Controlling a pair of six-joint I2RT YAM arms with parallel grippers.
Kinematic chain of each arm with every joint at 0, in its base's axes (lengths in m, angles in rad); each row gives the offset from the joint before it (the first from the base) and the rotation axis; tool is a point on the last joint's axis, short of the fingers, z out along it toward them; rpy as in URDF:
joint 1: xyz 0 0 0.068 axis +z
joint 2: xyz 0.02 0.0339 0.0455 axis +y
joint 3: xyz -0.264 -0.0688 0 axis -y
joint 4: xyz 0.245 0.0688 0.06 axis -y
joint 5: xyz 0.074 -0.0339 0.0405 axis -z
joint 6: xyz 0.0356 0 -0.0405 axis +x
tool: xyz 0 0 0 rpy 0 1.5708 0
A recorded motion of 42 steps. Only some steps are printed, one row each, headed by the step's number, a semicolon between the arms.
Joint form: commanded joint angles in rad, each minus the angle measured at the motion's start. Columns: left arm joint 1, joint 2, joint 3, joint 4, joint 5, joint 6; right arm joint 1, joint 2, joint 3, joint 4, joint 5, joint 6.
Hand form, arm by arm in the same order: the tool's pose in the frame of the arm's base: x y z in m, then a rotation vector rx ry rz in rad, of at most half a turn. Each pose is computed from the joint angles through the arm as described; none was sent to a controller.
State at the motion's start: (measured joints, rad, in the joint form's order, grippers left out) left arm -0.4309 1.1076 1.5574 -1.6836 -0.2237 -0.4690; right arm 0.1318 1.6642 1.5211 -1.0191 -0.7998 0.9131
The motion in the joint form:
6: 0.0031 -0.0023 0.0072 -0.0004 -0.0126 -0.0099; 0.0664 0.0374 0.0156 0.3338 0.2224 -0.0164
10: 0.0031 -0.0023 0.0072 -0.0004 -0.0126 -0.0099; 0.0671 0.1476 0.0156 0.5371 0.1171 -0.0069
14: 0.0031 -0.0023 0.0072 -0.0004 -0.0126 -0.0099; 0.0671 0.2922 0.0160 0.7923 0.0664 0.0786
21: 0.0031 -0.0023 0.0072 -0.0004 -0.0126 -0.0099; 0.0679 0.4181 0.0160 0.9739 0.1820 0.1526
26: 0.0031 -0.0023 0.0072 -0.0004 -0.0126 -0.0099; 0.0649 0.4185 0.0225 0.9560 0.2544 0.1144
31: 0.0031 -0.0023 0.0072 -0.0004 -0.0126 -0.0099; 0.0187 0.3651 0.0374 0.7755 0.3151 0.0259
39: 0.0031 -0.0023 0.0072 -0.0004 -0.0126 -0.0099; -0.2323 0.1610 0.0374 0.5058 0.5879 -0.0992
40: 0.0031 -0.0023 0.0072 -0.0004 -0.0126 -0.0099; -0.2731 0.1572 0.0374 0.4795 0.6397 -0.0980
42: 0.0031 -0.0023 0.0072 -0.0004 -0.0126 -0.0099; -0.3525 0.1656 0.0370 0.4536 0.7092 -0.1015
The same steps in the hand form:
6: 0.1230 -0.0469 0.4096 -0.1263 2.7254 0.0823; 0.3633 0.0928 0.3162 0.6110 2.5205 1.1590
10: 0.1230 -0.0469 0.4096 -0.1263 2.7254 0.0823; 0.3965 0.1028 0.2913 0.5023 2.4559 1.3097
14: 0.1230 -0.0469 0.4096 -0.1263 2.7254 0.0823; 0.4342 0.1118 0.2527 0.4988 2.3720 1.4224
21: 0.1230 -0.0469 0.4096 -0.1263 2.7254 0.0823; 0.4619 0.1145 0.2106 0.6216 2.2967 1.3438
26: 0.1230 -0.0469 0.4096 -0.1263 2.7254 0.0823; 0.4636 0.1112 0.2102 0.6306 2.2846 1.2455
31: 0.1230 -0.0469 0.4096 -0.1263 2.7254 0.0823; 0.4544 0.0857 0.2235 0.6796 2.3466 1.0875
39: 0.1230 -0.0469 0.4096 -0.1263 2.7254 0.0823; 0.4146 -0.0343 0.2858 0.9664 2.2063 0.5905
40: 0.1230 -0.0469 0.4096 -0.1263 2.7254 0.0823; 0.4102 -0.0526 0.2850 1.0437 2.1841 0.5065
42: 0.1230 -0.0469 0.4096 -0.1263 2.7254 0.0823; 0.4037 -0.0873 0.2794 1.1666 2.1418 0.3785

